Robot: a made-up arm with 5 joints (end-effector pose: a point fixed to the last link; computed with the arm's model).
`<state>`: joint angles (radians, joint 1 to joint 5).
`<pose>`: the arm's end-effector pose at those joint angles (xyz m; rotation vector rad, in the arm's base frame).
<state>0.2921 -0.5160 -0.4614 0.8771 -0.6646</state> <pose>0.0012 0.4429 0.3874 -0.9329 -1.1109 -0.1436</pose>
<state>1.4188 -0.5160 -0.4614 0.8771 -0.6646</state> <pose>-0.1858 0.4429 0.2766 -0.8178 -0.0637 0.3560</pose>
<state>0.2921 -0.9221 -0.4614 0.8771 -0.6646</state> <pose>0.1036 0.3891 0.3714 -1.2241 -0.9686 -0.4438</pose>
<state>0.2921 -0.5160 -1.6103 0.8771 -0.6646</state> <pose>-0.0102 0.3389 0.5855 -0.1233 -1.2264 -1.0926</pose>
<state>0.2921 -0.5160 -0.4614 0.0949 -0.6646</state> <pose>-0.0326 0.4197 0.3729 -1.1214 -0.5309 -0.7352</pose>
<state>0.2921 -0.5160 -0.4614 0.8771 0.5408</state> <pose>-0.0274 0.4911 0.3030 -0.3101 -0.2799 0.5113</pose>
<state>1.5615 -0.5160 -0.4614 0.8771 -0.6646</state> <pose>-0.2146 0.4429 0.2795 -0.7904 0.0694 0.4135</pose>
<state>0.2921 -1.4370 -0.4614 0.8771 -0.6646</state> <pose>0.1910 0.2705 0.3658 -1.5630 -0.7331 -0.8295</pose>
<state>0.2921 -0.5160 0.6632 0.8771 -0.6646</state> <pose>-0.0999 0.3387 0.2223 -1.5386 -0.7287 0.8604</pose>
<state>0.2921 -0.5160 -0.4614 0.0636 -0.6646</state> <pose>-0.0342 0.4194 0.3724 -1.1266 -0.5059 -0.7578</pose>
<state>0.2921 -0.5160 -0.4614 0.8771 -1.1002</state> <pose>-0.0174 0.4335 0.4199 -1.1396 -1.3958 -0.4178</pose>
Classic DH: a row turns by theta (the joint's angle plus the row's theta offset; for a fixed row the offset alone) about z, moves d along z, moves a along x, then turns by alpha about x. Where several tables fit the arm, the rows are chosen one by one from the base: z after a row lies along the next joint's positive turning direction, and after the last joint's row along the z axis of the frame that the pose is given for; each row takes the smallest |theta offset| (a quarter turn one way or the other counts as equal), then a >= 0, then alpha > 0; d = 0 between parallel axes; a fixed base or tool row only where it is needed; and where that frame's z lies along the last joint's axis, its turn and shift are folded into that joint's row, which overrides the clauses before.
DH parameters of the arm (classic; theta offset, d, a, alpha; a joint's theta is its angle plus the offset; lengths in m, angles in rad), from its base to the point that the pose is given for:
base (fixed): 0 0.48 -0.18 -1.5708
joint 1: -0.0793 0.1687 0.1169 1.4612
joint 2: -1.5621 -0.0413 -0.0763 1.492
joint 3: -0.0872 0.1545 -0.1804 -1.2818
joint 4: 0.9615 -0.1164 -0.0338 -1.4594
joint 5: -0.832 0.0352 0.0082 1.0783
tool (fixed): 1.0218 -0.101 0 0

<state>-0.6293 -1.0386 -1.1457 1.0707 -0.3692</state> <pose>-0.0022 0.3569 0.7467 -0.3838 -2.0688 -1.1274</pose>
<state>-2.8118 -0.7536 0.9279 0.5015 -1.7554</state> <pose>-0.2398 0.3651 0.6959 0.6002 0.3113 1.9100</pose>
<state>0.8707 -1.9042 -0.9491 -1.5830 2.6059</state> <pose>0.2332 0.1395 0.3056 1.2374 -1.7781 -0.9456</pose>
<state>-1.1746 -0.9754 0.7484 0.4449 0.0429</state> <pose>0.1318 0.2774 0.5444 -1.2551 -0.7767 -0.9570</pose>
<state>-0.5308 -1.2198 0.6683 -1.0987 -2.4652</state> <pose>0.1862 0.3973 0.4745 1.8670 -0.8975 0.5862</pose>
